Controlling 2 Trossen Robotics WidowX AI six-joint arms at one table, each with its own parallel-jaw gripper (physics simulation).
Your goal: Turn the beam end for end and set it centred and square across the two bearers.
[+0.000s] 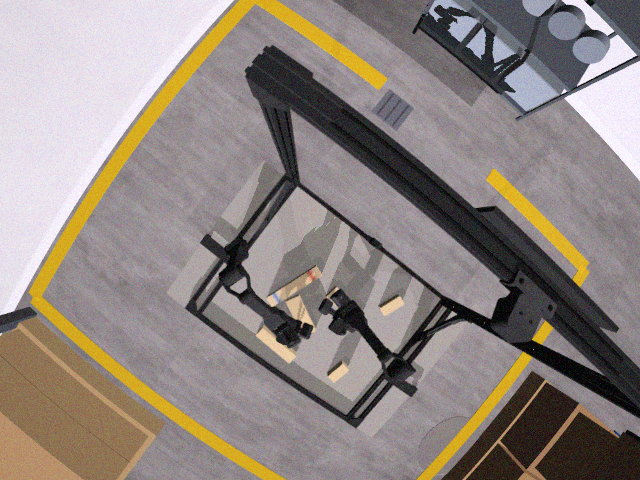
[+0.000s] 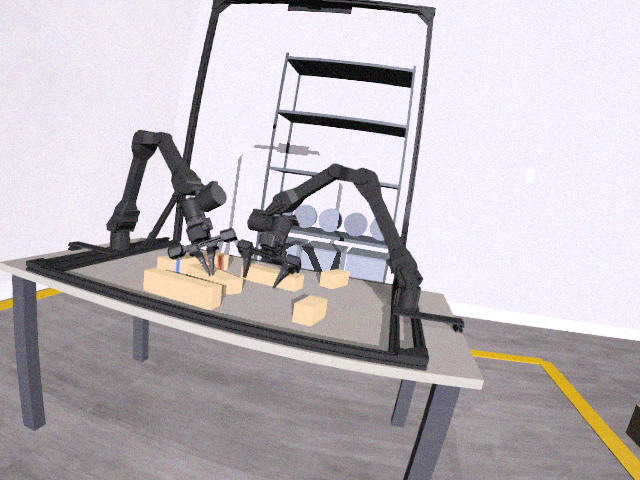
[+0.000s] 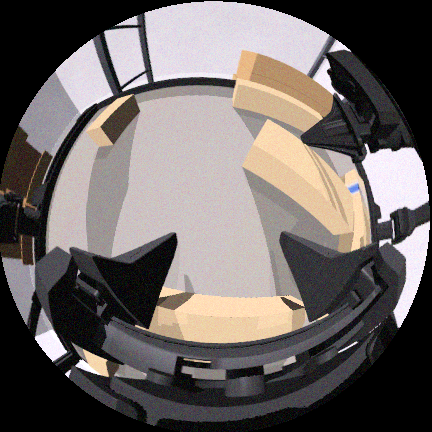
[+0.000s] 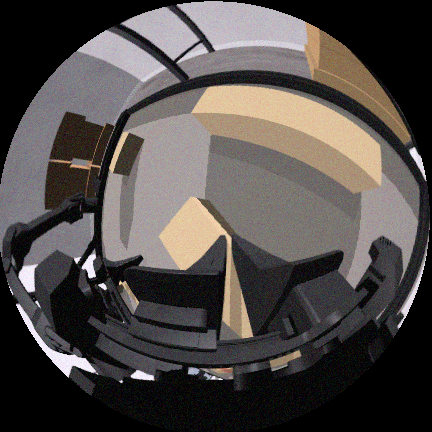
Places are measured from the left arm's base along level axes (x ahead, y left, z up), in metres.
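Pixels of known places: left gripper, fingertip midpoint: (image 1: pixel 329 318) (image 2: pixel 258 282) (image 3: pixel 229 237); right gripper, fingertip midpoint: (image 1: pixel 297 326) (image 2: pixel 211 275) (image 3: pixel 302 140) (image 4: pixel 227 239); left arm's base, link origin: (image 2: pixel 405 307) (image 4: pixel 95 205); right arm's base, link origin: (image 1: pixel 240 246) (image 2: pixel 118 249) (image 3: pixel 376 231).
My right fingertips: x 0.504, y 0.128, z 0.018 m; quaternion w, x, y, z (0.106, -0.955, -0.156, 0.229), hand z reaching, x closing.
Note:
For each thing: its top centre in the pictures, then the offset to it from my right fingertips. Level surfaces: height alone.
- beam, top centre: (image 4: pixel 264 362) (image 3: pixel 366 242) (image 2: pixel 195 255) (image 1: pixel 293 287) 0.120 m ahead, 0.135 m right, 0.012 m up
- plain tan block, top centre: (image 4: pixel 224 289) (image 3: pixel 322 173) (image 2: pixel 213 271) (image 1: pixel 300 316) 0.016 m ahead, 0.047 m right, 0.000 m up
- long plain block, top centre: (image 4: pixel 293 108) (image 3: pixel 287 97) (image 2: pixel 181 277) (image 1: pixel 276 346) 0.023 m ahead, 0.125 m left, 0.012 m up
- table, surface height: 0.038 m down
The beam (image 1: pixel 294 286) (image 2: pixel 168 263) (image 3: pixel 356 205) is a tan bar with a blue band at one end and a red band at the other. It lies at the back of the table. A plain tan block (image 1: pixel 300 307) (image 2: pixel 230 282) (image 3: pixel 289 169) (image 4: pixel 189 233) lies askew next to it. My right gripper (image 1: pixel 308 330) (image 2: pixel 210 267) (image 4: pixel 227 239) is shut at that block's end, with only a thin slit between the fingers. A long plain block (image 1: pixel 275 345) (image 2: pixel 182 288) (image 4: pixel 289 132) lies at the front. My left gripper (image 1: pixel 330 302) (image 2: pixel 263 273) (image 3: pixel 229 237) is open over another plain block (image 2: pixel 290 282) (image 3: pixel 229 318).
Two short tan blocks (image 1: pixel 391 305) (image 1: pixel 338 371) (image 2: pixel 333 278) (image 2: pixel 310 310) lie apart on the table (image 2: pixel 366 310). A black frame rail (image 2: pixel 270 329) runs round the table edge. A shelf rack (image 2: pixel 409 143) stands behind the table.

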